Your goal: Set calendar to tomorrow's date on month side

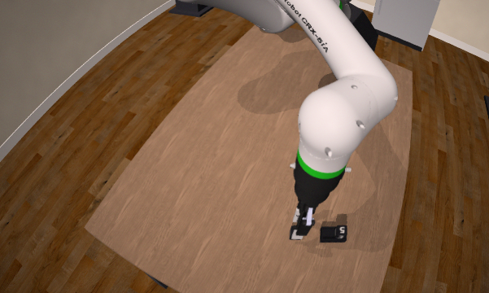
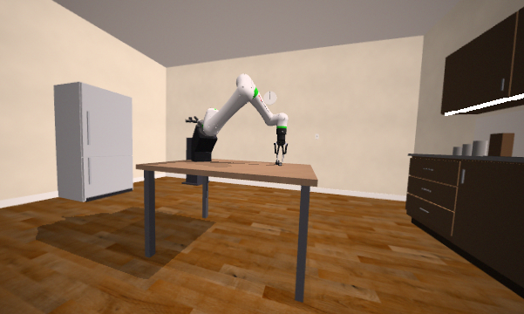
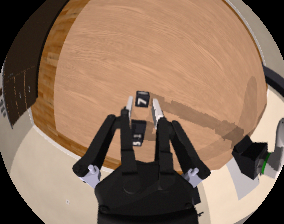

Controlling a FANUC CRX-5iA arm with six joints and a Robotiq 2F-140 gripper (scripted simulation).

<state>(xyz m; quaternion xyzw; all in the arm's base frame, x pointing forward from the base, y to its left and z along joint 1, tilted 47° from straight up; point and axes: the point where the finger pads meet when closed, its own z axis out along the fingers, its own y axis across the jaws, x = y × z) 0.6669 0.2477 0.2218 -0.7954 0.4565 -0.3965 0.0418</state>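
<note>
My gripper is now 100 mm to the right of the black tray, 60 mm above it and 40 mm past it.
</note>
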